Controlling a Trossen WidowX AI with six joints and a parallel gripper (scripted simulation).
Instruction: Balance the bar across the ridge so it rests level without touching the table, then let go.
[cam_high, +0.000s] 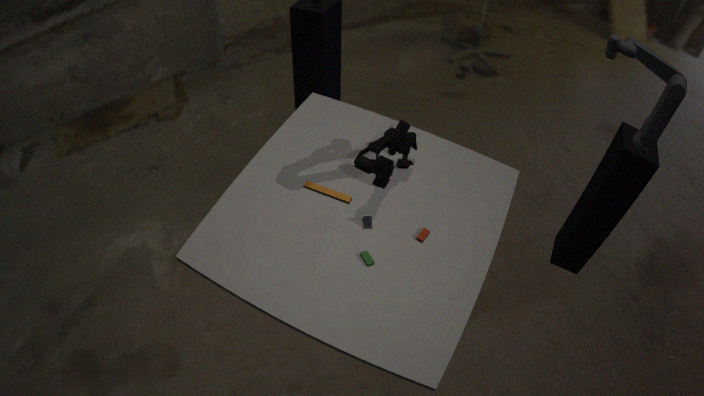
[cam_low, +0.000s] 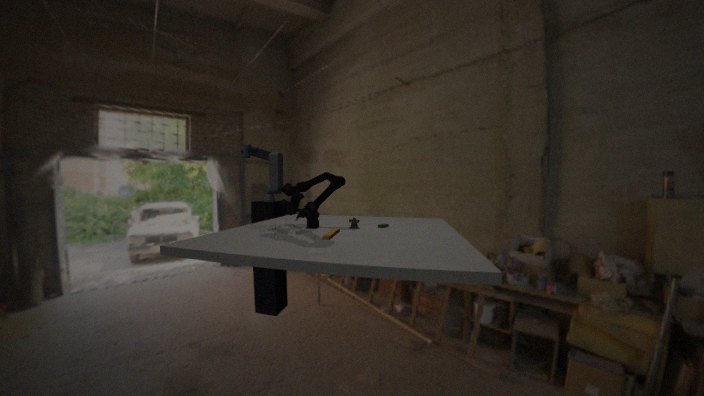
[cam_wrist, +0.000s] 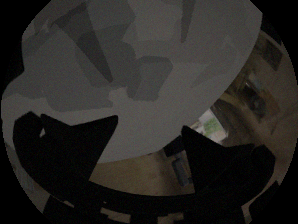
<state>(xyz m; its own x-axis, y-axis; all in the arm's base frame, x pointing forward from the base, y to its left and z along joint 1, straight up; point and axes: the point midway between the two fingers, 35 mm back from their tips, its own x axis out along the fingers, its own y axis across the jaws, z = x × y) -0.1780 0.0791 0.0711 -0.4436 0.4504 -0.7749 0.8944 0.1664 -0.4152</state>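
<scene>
Now: the bar 38 cm ahead of my gripper tip, 29 cm to the right of it and 4 cm below it. Also, from my gripper tip: green block (61 cm ahead, 4 cm to the left, 4 cm below); orange-red block (39 cm ahead, 21 cm to the left, 4 cm below).
</scene>
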